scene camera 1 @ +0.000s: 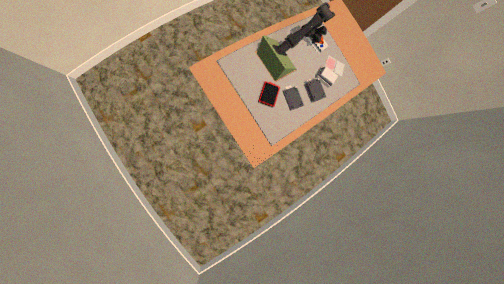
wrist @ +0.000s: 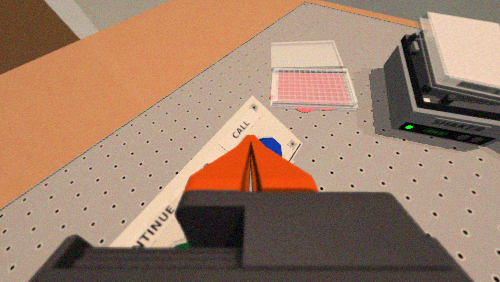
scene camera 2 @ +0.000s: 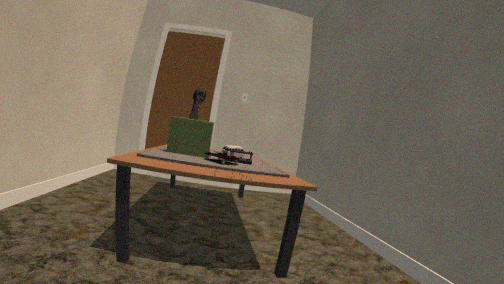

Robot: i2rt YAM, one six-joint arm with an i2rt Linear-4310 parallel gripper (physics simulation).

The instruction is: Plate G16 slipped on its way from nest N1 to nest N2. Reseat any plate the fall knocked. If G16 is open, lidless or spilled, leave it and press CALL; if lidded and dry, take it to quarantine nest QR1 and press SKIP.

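Places are measured from the arm's base along level axes (x ahead, y left, z up), in centimetres.
Pixels of known places: gripper, fingertip midpoint: [scene camera 1: 323, 43] [wrist: 250, 141]; arm's base, link origin: [scene camera 1: 279, 51] [scene camera 2: 189, 133].
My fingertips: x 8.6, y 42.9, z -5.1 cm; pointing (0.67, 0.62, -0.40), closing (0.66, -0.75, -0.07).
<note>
For each thing: its top centre in the pictures, then the offset to it from my fingertips. "spot": a spot on its surface instead. Level surfaces: height alone.
- plate with pink wells, top centre: [wrist: 312, 83] [scene camera 1: 331, 63] dx +17.0, dy +2.3, dz -6.6 cm
- Pink liquid, surface spot: [wrist: 304, 108] spot: dx +12.8, dy +0.8, dz -7.7 cm
- pale lidded plate, top centre: [wrist: 482, 39] [scene camera 1: 330, 74] dx +25.3, dy -11.3, dz +0.5 cm
- shaker, surface spot: [wrist: 407, 107] spot: dx +17.6, dy -9.8, dz -4.7 cm
- button panel, surface spot: [wrist: 272, 119] spot: dx +3.7, dy +0.5, dz -1.2 cm
- blue button, top centre: [wrist: 267, 146] [scene camera 1: 322, 45] dx +0.8, dy -1.1, dz -0.6 cm
- grey board, surface height: dz -8.0 cm
A plate with pink wells [wrist: 313, 87] [scene camera 1: 331, 63] lies open on the grey board, its clear lid [wrist: 305, 54] [scene camera 1: 339, 69] beside it. Pink liquid [wrist: 304, 110] shows at its near edge. A pale lidded plate [wrist: 470, 45] [scene camera 1: 329, 75] sits on the shaker [wrist: 407, 107] and looks tilted. The button panel [wrist: 272, 119] carries the CALL label and a blue button [wrist: 272, 145] [scene camera 1: 321, 46], partly hidden by the fingers. My gripper [wrist: 250, 141] is shut and empty, its orange tips over the panel by the blue button; contact cannot be told.
A green box [scene camera 1: 276, 59] [scene camera 2: 190, 136] stands near the arm. Two dark units [scene camera 1: 315, 90] [scene camera 1: 293, 98] and a red-rimmed black one [scene camera 1: 269, 94] stand on the grey board [scene camera 1: 272, 132]. An orange-brown table border [wrist: 115, 65] surrounds the board.
</note>
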